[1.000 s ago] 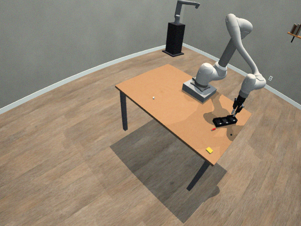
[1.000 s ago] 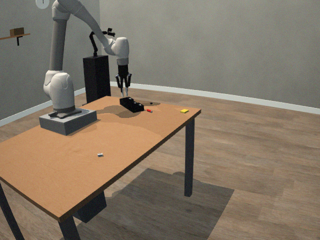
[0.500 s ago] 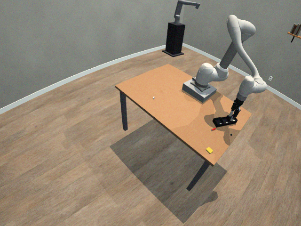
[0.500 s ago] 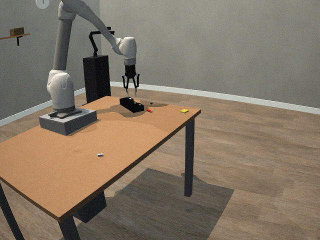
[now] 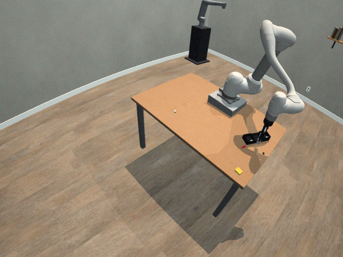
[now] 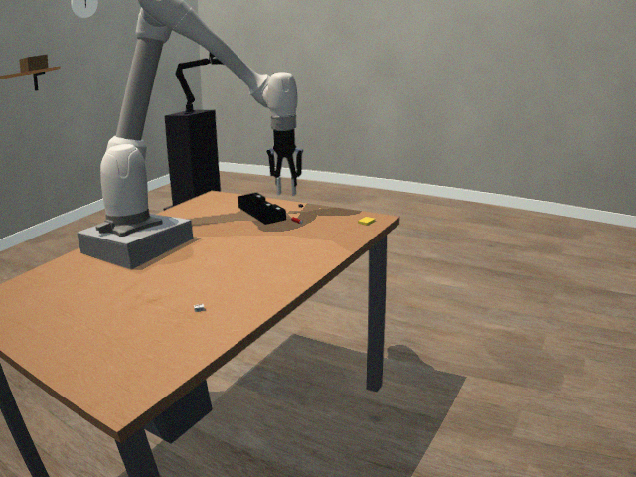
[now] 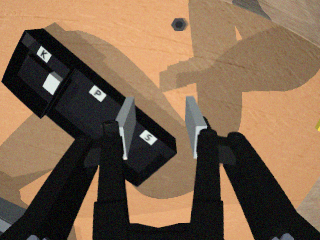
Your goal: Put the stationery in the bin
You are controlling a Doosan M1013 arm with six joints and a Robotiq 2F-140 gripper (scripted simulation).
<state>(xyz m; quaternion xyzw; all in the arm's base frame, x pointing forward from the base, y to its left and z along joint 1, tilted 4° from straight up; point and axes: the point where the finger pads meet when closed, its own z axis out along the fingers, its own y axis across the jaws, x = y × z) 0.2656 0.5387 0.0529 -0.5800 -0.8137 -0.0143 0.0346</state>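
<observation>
Right now my hand is 30 cm short of the yellow pad, 5 cm to the right of it and 10 cm above it. The rest, counted from my hand: black three-compartment bin 9 cm behind, 5 cm to the right, 8 cm below; small red cylinder 9 cm ahead, 7 cm to the right, 10 cm below; small black round thing 1 cm behind, 9 cm to the left, 10 cm below.
</observation>
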